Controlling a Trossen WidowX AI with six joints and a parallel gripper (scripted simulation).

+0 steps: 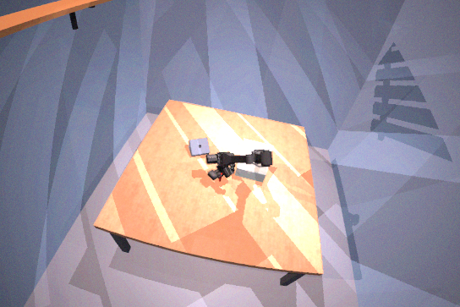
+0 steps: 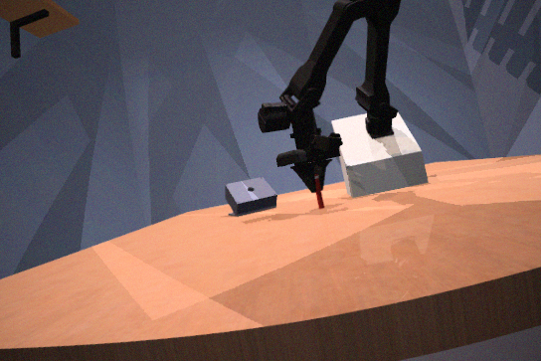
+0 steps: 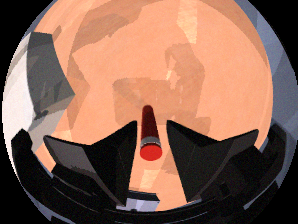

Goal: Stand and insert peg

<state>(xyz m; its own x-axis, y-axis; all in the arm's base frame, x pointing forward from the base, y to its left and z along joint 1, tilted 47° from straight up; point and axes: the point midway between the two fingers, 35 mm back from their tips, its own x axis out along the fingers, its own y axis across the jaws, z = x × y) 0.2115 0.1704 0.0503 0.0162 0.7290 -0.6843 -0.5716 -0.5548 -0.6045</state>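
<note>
The blue-grey sloped panel lies 210 mm ahead of my gripper tip, 210 mm to the right of it and 10 mm above it. Also, from my gripper tip: red peg 20 mm above.
</note>
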